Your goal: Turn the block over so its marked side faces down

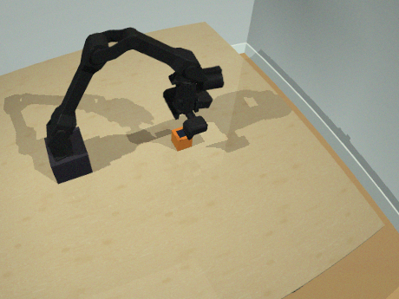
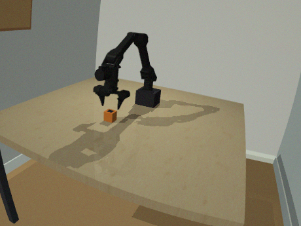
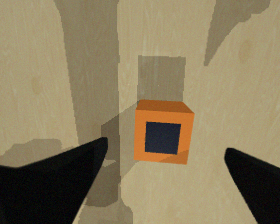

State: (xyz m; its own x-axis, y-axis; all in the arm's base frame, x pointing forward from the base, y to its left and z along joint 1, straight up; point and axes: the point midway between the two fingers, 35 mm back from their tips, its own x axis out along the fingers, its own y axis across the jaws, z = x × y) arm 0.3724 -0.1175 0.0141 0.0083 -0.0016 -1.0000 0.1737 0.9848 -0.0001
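My gripper tip is now 30 mm above the block.
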